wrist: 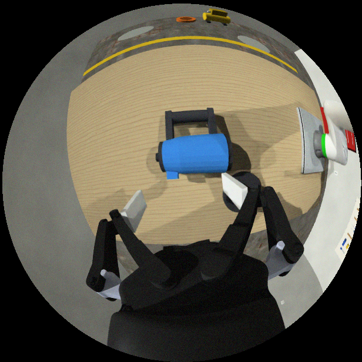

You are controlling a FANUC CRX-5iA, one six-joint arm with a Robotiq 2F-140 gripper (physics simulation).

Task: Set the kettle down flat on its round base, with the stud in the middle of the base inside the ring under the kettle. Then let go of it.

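Note:
A blue kettle (195, 154) lies on its side on the wooden table, its black lid end with a knob to the left and its dark bottom to the right. Its black handle (190, 117) points toward the top of the view, and its small blue spout points down the view. A black disc (230, 202), which looks like the round base, shows partly behind the right finger, below and right of the kettle and apart from its body. The stud and the ring under the kettle cannot be seen. My gripper (182, 190) is wide open and empty, its pale fingertips below the kettle in the view.
A grey plate (310, 145) with a white and grey robot arm (334, 148) is at the right edge of the wooden table (110, 110). A yellow floor line (190, 38) runs beyond the table. An orange ring (186, 19) and a yellow vehicle (216, 17) are far beyond it.

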